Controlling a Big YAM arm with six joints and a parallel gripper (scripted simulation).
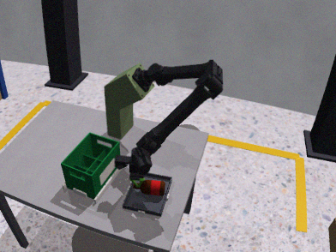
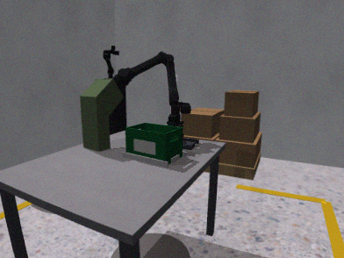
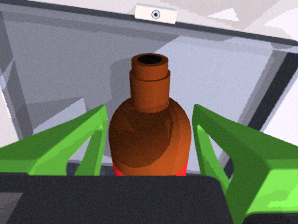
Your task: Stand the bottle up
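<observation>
My hand is 1 cm past the brown bottle, 5 cm to the right of it and 4 cm above it. Also, from my hand: green crate 2 cm behind, 26 cm to the right, 1 cm above; then dark tray 5 cm to the left, 6 cm below.
</observation>
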